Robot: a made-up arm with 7 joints. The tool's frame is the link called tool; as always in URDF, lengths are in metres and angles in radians. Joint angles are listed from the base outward. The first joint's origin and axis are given. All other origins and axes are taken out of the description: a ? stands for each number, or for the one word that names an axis. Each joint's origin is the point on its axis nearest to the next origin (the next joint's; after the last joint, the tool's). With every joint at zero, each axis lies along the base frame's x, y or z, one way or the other. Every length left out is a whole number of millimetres.
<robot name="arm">
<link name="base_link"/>
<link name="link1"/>
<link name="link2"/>
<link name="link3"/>
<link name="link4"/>
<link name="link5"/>
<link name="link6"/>
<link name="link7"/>
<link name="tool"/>
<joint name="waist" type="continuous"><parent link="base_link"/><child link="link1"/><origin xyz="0.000 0.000 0.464" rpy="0.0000 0.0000 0.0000"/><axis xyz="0 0 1"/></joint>
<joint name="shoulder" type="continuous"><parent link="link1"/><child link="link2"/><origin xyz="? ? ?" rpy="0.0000 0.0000 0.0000"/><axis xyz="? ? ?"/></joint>
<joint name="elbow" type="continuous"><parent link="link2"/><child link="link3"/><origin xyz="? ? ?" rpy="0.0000 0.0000 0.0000"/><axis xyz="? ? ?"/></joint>
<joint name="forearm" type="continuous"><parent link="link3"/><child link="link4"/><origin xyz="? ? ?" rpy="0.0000 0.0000 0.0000"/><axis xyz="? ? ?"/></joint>
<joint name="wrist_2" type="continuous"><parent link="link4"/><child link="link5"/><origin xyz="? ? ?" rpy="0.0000 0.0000 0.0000"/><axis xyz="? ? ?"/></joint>
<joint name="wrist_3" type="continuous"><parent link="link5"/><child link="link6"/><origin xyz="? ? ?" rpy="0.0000 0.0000 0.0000"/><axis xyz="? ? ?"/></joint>
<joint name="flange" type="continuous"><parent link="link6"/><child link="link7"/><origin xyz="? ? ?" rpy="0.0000 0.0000 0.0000"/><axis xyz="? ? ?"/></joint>
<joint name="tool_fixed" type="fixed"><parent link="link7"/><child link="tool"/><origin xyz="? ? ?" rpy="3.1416 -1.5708 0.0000"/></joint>
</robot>
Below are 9 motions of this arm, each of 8 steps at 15 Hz.
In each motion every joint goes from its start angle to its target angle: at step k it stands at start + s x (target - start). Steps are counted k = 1, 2, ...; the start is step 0. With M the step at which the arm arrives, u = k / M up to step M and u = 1 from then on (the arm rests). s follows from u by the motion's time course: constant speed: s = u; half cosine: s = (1 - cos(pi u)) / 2; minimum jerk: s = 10 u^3 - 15 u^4 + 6 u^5.
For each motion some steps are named. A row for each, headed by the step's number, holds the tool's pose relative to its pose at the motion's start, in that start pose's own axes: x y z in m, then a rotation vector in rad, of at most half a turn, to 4 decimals.
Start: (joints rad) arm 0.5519 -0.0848 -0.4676 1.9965 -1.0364 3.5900 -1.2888
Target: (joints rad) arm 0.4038 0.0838 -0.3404 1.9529 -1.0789 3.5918 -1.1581
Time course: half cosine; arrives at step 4
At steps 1, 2, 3, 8:
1: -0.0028 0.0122 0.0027 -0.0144 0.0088 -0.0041
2: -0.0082 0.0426 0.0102 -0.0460 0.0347 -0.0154
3: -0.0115 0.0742 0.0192 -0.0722 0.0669 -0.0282
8: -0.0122 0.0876 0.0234 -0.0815 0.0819 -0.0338

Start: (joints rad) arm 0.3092 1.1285 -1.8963 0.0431 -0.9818 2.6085 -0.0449
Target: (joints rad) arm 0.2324 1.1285 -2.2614 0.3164 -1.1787 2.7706 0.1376
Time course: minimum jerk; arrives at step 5
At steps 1, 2, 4, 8:
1: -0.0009 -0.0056 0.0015 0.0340 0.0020 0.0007
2: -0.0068 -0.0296 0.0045 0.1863 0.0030 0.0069
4: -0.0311 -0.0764 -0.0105 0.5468 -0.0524 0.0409
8: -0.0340 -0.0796 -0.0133 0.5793 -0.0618 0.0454

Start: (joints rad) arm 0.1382 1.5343 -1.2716 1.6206 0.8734 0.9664 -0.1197
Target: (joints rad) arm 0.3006 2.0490 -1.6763 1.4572 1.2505 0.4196 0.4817
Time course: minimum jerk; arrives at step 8
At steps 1, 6, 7, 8:
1: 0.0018 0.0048 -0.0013 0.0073 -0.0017 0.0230
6: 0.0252 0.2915 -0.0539 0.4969 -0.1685 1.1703
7: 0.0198 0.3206 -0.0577 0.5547 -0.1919 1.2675
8: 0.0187 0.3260 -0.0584 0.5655 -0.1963 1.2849

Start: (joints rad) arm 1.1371 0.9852 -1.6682 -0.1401 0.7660 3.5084 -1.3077
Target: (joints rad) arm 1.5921 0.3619 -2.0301 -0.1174 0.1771 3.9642 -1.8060
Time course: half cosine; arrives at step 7
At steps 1, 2, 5, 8:
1: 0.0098 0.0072 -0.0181 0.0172 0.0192 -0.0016
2: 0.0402 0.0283 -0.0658 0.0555 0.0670 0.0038
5: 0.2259 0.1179 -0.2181 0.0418 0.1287 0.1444
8: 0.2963 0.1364 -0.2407 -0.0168 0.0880 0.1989

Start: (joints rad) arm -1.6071 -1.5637 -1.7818 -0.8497 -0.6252 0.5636 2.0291
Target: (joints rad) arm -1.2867 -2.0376 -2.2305 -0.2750 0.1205 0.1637 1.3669
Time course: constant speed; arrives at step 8
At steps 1, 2, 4, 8:
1: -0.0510 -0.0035 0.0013 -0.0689 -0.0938 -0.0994
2: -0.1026 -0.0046 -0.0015 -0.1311 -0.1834 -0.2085
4: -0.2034 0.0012 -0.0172 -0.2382 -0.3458 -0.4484
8: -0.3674 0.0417 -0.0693 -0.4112 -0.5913 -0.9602

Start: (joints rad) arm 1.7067 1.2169 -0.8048 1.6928 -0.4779 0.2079 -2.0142
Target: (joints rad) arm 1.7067 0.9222 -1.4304 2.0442 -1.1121 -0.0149 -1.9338
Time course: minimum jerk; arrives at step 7
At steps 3, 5, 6, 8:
3: -0.0348 -0.0423 0.1251 0.4637 -0.1025 0.0745
5: -0.0630 -0.1538 0.2492 1.0618 -0.2076 0.1380
6: -0.0659 -0.1883 0.2708 1.2061 -0.2277 0.1473
8: -0.0663 -0.1951 0.2745 1.2335 -0.2312 0.1488

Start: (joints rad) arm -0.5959 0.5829 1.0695 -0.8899 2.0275 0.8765 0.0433
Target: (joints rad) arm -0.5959 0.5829 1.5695 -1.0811 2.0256 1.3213 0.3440
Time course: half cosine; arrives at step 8
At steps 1, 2, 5, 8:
1: 0.0036 -0.0064 -0.0040 0.0189 0.0261 0.0123
2: 0.0135 -0.0241 -0.0165 0.0742 0.0998 0.0485
5: 0.0532 -0.0988 -0.0988 0.3833 0.4510 0.2477
8: 0.0659 -0.1291 -0.1558 0.5821 0.6337 0.3685

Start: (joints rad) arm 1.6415 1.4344 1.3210 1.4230 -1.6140 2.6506 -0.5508
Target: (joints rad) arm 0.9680 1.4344 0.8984 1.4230 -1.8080 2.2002 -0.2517
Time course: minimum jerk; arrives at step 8
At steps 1, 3, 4, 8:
1: -0.0029 -0.0062 0.0037 0.0172 -0.0065 0.0109
3: -0.0402 -0.1163 0.0556 0.2991 -0.1108 0.1706
4: -0.0582 -0.2231 0.0856 0.5500 -0.1989 0.2803
8: -0.0492 -0.4733 0.0900 1.1189 -0.3826 0.4046

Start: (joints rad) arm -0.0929 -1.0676 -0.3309 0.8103 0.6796 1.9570 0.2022
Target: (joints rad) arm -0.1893 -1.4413 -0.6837 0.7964 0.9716 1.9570 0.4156
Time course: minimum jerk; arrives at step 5
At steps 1, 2, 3, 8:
1: -0.0056 0.0143 -0.0002 -0.0238 -0.0021 0.0021
2: -0.0284 0.0773 -0.0050 -0.1267 -0.0060 0.0098
3: -0.0540 0.1615 -0.0218 -0.2601 0.0010 0.0157
8: -0.0710 0.2291 -0.0443 -0.3636 0.0164 0.0163

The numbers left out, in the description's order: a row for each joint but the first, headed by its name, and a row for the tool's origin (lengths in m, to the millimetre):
shoulder: xyz 0.000 -0.081 0.000, axis 0 -1 0
elbow: xyz 0.000 0.000 0.328, axis 0 0 1
forearm: xyz 0.012 0.042 0.000, axis 0 1 0
wrist_2: xyz -0.019 0.000 0.429, axis 0 0 1
wrist_3: xyz 0.000 -0.140 0.000, axis 0 -1 0
flange: xyz 0.021 0.000 0.153, axis 1 0 0
tool: xyz 0.000 0.000 0.000

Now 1 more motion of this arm.
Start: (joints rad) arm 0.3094 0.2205 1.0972 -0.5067 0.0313 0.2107 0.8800
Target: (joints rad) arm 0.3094 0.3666 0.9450 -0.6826 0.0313 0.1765 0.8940
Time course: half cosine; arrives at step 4
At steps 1, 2, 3, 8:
1: -0.0130 -0.0206 -0.0219 0.0206 0.0219 -0.0280
2: -0.0484 -0.0668 -0.0765 0.0729 0.0743 -0.0953
3: -0.0892 -0.1074 -0.1328 0.1289 0.1259 -0.1621
8: -0.1076 -0.1223 -0.1566 0.1531 0.1470 -0.1897

